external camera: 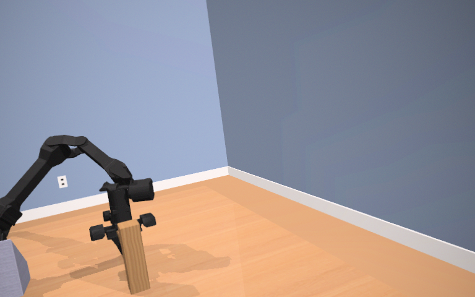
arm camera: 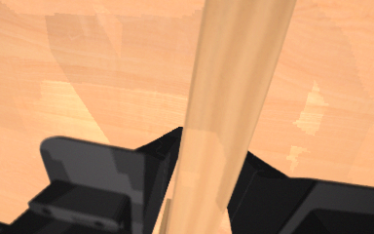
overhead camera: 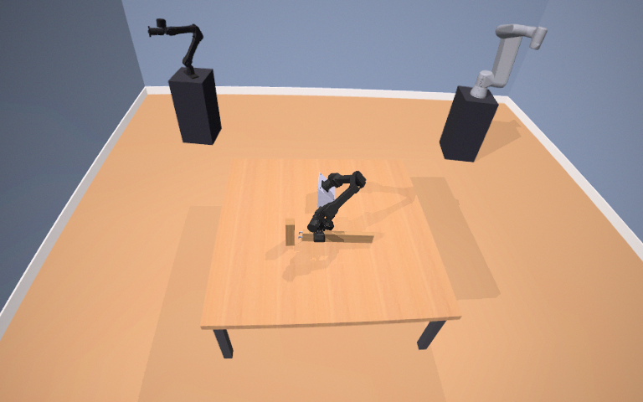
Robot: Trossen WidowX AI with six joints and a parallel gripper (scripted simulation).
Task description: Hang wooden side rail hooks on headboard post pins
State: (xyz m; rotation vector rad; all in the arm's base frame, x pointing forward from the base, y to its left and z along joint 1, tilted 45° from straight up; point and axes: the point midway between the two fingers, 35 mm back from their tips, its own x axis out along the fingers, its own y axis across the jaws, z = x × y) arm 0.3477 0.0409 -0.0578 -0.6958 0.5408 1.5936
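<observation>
The headboard post is 20 mm ahead of my gripper tip, 160 mm to the right of it and 40 mm above it.
</observation>
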